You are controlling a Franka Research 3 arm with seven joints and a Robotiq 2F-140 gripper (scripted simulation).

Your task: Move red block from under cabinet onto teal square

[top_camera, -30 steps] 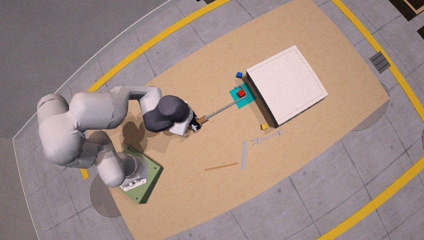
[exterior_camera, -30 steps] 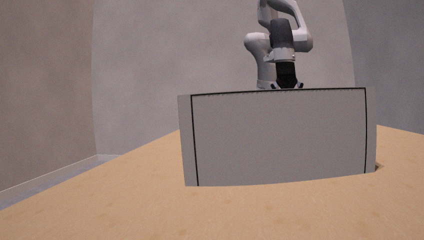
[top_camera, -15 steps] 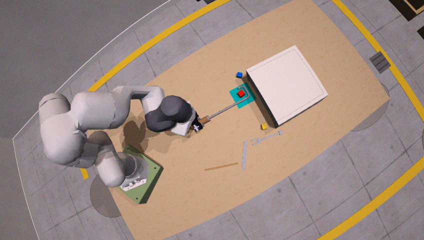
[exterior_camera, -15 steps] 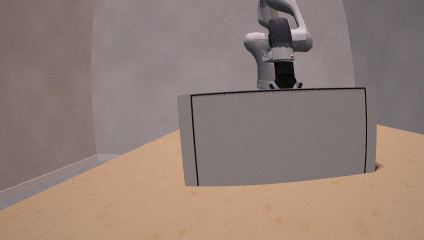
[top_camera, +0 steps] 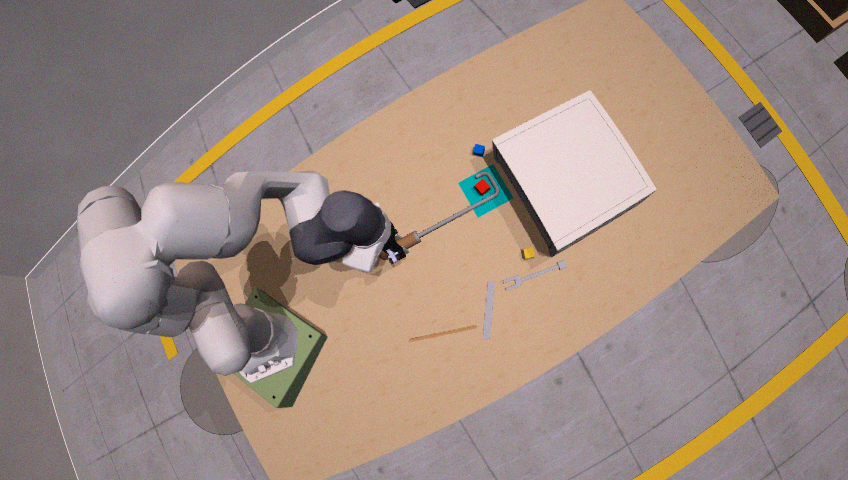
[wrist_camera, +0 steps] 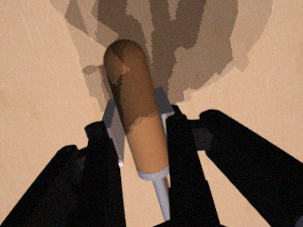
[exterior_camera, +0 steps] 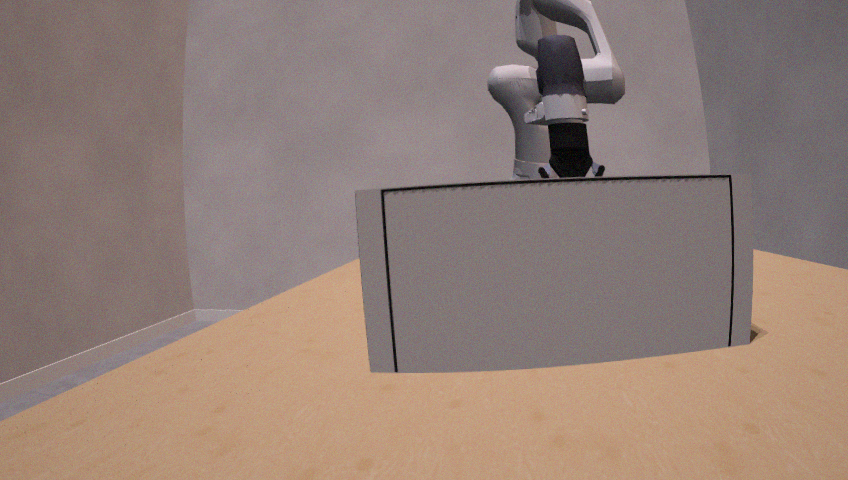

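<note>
The hook tool lies 13 cm ahead of my hand, 2 cm below it and 1 cm to the left of it. The rest, counted from my hand: red block 26 cm ahead, 2 cm below, 1 cm to the right; then teal square 27 cm ahead, 4 cm below, 2 cm to the right; then thin wooden stick 25 cm to the right, 5 cm behind, 3 cm below.
</note>
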